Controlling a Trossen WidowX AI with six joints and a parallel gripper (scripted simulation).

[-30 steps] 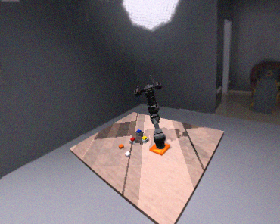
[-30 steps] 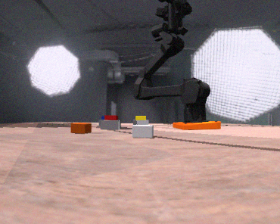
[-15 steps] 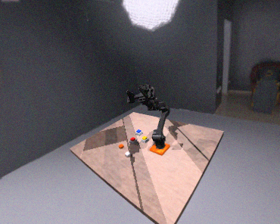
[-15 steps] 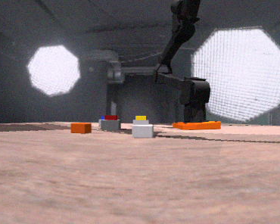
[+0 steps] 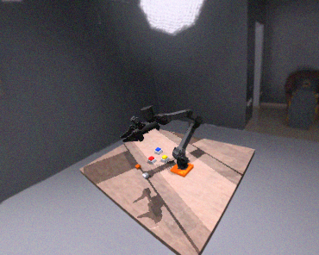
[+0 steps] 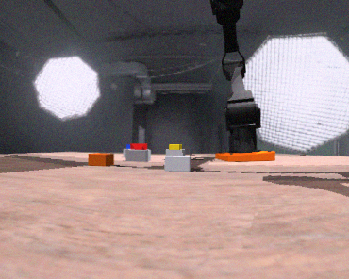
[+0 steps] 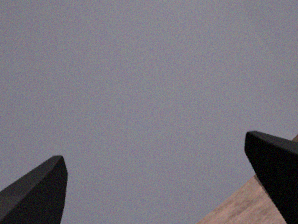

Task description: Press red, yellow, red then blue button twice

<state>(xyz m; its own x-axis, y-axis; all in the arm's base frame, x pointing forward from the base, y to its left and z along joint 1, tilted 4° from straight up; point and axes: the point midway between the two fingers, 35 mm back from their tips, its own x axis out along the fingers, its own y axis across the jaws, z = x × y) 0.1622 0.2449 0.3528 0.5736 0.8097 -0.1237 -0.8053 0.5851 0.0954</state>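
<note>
Now: gripper tip 6 cm short of the red button, 27 cm to the left of it and 32 cm above it. Round my gripper tip: light grey block 1 cm ahead, 11 cm to the right, 35 cm below; yellow button 3 cm behind, 32 cm to the right, 32 cm below; orange block 12 cm ahead, 18 cm to the right, 35 cm below.
</note>
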